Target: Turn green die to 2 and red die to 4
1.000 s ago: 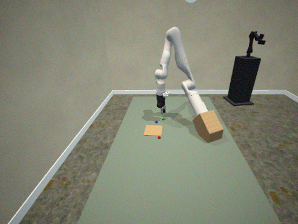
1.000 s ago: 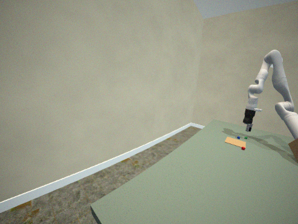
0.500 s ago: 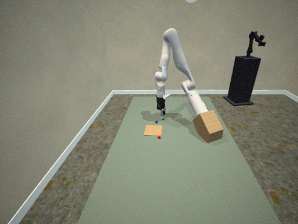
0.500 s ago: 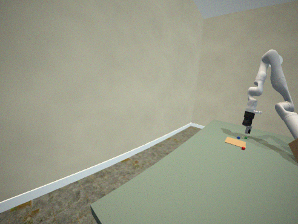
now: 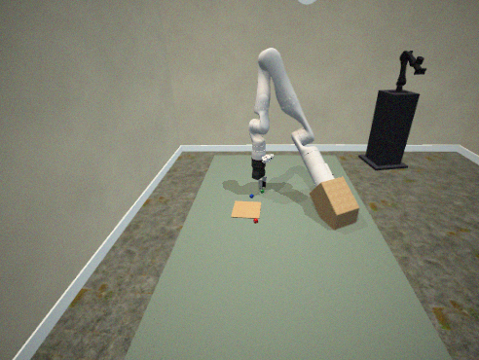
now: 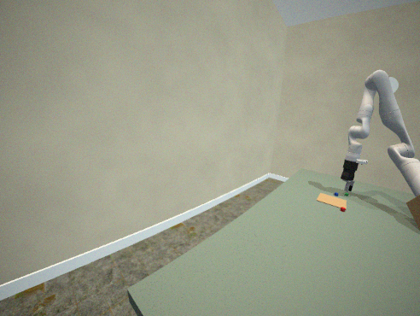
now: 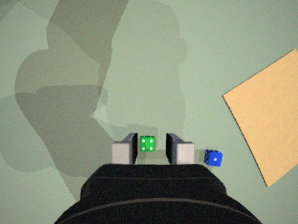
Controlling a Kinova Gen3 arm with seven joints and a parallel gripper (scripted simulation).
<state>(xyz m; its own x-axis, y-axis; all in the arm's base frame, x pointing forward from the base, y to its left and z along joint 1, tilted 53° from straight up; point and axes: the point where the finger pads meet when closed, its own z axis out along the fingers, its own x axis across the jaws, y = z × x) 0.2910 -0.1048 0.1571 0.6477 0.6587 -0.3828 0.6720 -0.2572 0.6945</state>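
My gripper is now 40 mm above the green die and 10 mm to the left of it. Round my hand: red die 260 mm to the left, 80 mm ahead, 40 mm below; then tan mat 150 mm to the left, 110 mm ahead, 50 mm below; then blue die 70 mm ahead, 40 mm to the left, 40 mm below.
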